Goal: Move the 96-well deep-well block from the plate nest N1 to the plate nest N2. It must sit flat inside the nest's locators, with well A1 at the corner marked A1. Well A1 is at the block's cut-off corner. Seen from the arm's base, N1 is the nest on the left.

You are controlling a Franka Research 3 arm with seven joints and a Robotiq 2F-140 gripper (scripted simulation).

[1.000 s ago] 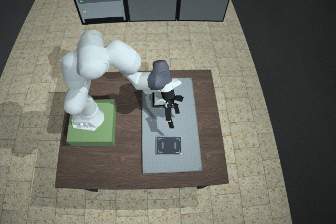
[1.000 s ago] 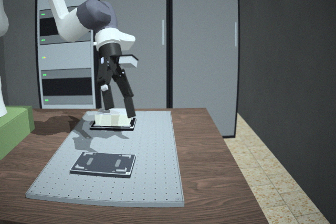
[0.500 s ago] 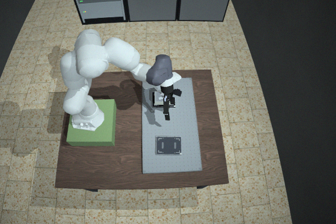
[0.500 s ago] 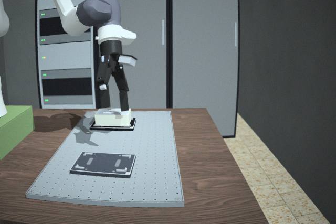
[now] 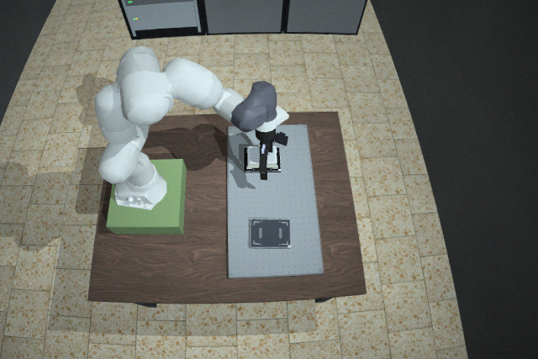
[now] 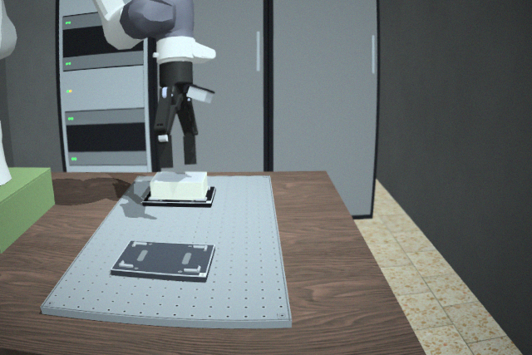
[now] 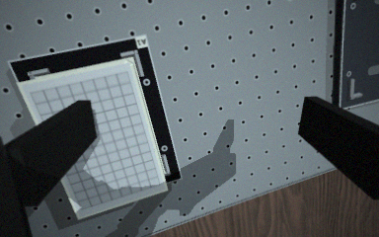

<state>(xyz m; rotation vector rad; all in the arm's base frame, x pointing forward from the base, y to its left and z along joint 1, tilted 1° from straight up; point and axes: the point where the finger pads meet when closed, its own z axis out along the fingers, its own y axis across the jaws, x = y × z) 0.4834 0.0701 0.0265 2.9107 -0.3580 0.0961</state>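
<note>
The cream 96-well deep-well block lies 8 cm below my hand, 7 cm to the left of it and 1 cm behind it. Also, from my hand: A1 mark: 10 cm below, 6 cm ahead, 2 cm to the left; plate nest N1: 10 cm below, 7 cm to the left, 1 cm behind; plate nest N2: 26 cm to the right, 10 cm below, 1 cm behind.
</note>
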